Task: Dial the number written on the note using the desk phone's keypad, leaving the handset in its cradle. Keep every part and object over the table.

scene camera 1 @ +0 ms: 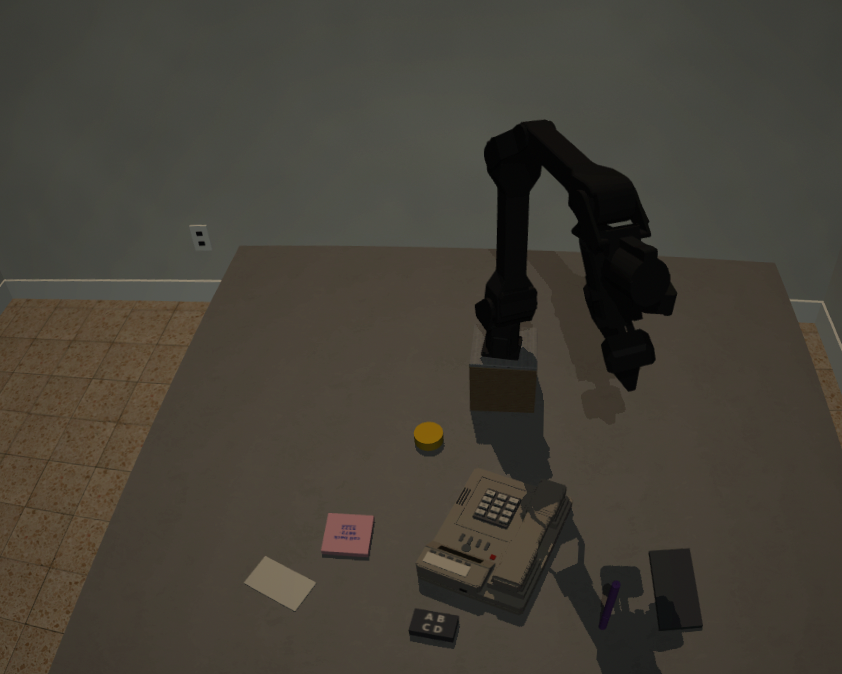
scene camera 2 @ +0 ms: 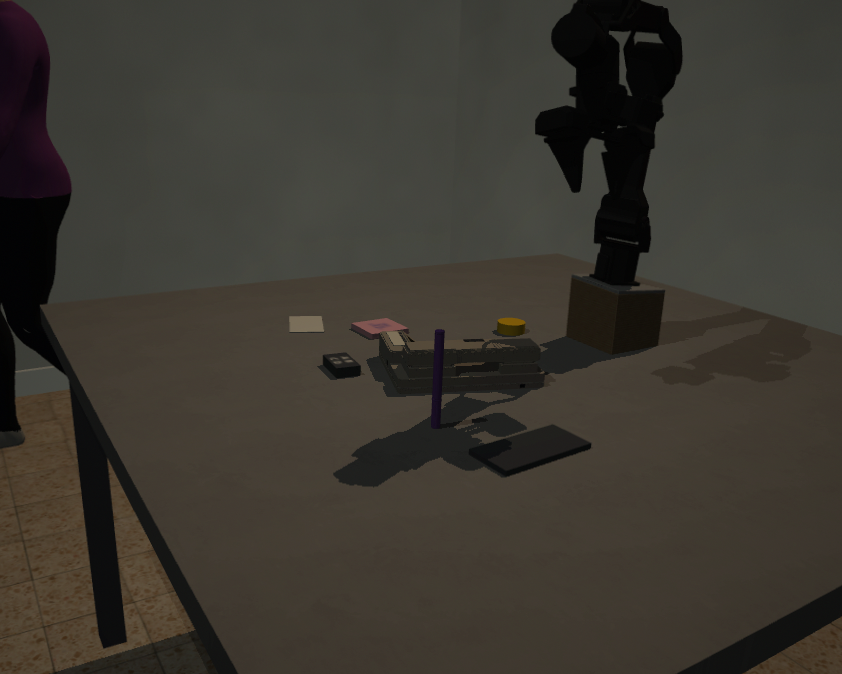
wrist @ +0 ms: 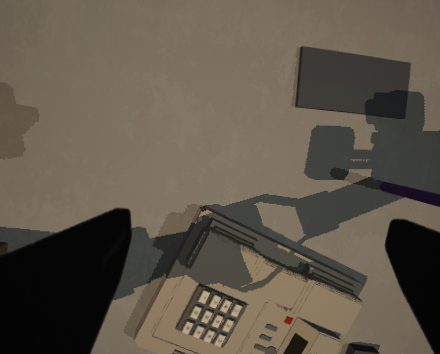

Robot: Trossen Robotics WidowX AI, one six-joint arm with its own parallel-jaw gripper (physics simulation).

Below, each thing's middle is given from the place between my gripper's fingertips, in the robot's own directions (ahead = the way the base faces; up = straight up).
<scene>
The handset (scene camera 1: 514, 570) lies 12 cm ahead of my hand, 10 cm to the right of it and 25 cm below it. The rest, counted from my hand: cream card (scene camera 1: 287, 587) 25 cm ahead, 47 cm to the right, 29 cm below; then keypad (wrist: 193, 301) 6 cm ahead, 16 cm to the right, 26 cm below; then beige desk phone (scene camera 1: 462, 558) 11 cm ahead, 16 cm to the right, 27 cm below.
</scene>
